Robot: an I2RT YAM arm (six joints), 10 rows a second.
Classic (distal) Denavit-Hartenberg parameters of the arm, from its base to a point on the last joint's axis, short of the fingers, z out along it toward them. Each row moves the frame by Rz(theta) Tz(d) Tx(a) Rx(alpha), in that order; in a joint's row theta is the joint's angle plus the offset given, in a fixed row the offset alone. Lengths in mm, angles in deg.
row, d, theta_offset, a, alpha
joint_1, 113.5, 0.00, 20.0, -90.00
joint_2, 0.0, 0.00, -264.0, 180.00
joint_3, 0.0, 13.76, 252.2, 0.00
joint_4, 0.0, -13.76, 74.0, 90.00
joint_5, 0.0, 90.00, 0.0, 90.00
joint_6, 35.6, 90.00, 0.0, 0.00
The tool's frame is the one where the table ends.
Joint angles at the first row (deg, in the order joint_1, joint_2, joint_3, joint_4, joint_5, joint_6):
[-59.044 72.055 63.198 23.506 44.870 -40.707]
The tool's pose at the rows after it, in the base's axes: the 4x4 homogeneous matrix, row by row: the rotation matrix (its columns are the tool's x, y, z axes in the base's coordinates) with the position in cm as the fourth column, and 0 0 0 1 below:
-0.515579, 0.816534, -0.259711, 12.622; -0.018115, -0.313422, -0.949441, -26.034; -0.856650, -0.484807, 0.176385, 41.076; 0, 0, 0, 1
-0.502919, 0.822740, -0.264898, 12.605; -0.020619, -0.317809, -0.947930, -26.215; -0.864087, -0.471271, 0.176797, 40.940; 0, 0, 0, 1
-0.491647, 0.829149, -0.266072, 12.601; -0.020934, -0.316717, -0.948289, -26.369; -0.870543, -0.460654, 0.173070, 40.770; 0, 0, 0, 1
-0.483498, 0.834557, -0.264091, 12.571; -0.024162, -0.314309, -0.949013, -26.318; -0.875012, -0.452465, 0.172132, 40.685; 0, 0, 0, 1
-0.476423, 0.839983, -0.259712, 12.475; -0.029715, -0.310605, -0.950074, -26.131; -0.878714, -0.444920, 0.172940, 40.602; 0, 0, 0, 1
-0.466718, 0.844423, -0.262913, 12.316; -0.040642, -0.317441, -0.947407, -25.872; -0.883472, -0.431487, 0.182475, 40.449; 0, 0, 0, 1
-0.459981, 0.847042, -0.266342, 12.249; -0.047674, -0.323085, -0.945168, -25.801; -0.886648, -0.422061, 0.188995, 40.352; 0, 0, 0, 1
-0.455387, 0.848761, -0.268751, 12.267; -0.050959, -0.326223, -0.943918, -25.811; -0.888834, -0.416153, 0.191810, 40.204; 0, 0, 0, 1
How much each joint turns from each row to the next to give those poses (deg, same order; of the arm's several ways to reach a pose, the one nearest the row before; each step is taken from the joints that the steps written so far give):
[-0.078 0.522 0.294 0.089 0.379 0.786]
[-0.203 0.336 -0.100 0.497 0.103 0.836]
[-0.167 0.251 -0.089 0.009 -0.065 0.975]
[-0.010 -0.163 -0.267 -0.004 -0.119 0.643]
[0.001 -0.504 -0.544 0.041 -0.260 0.533]
[-0.001 -0.628 -1.087 1.286 0.112 0.200]
[-0.034 -0.164 -0.548 0.965 0.115 0.129]
[0.035 0.060 -0.399 0.738 0.151 0.131]

